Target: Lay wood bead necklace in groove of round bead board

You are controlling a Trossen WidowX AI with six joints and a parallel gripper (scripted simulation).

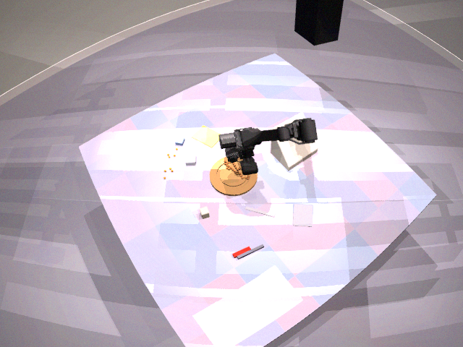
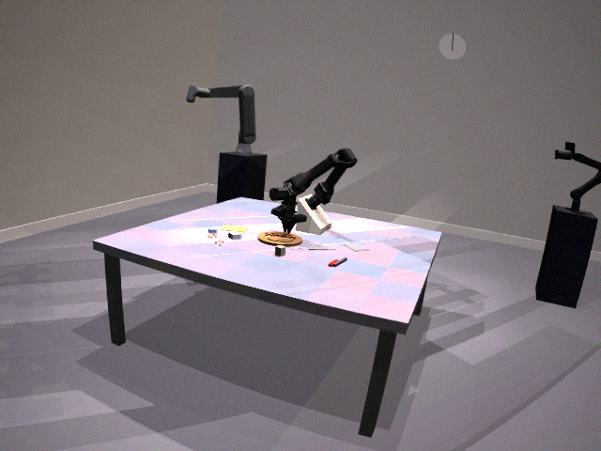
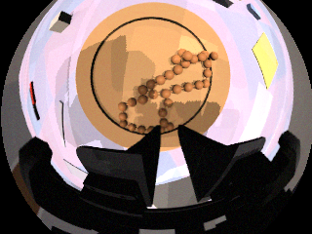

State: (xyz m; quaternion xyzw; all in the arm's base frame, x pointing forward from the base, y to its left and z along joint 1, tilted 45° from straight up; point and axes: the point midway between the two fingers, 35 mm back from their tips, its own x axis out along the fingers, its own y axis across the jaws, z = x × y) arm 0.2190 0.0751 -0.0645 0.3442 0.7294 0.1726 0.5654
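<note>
Now: the round bead board 60 mm ahead of my gripper tip and 10 mm below it. From my gripper tip the other things lie so: white block: 190 mm ahead, 150 mm to the right, 10 mm below; then thin rod: 50 mm ahead, 210 mm to the left, 20 mm below; then yellow sheet: 60 mm ahead, 250 mm to the right, 20 mm below.
</note>
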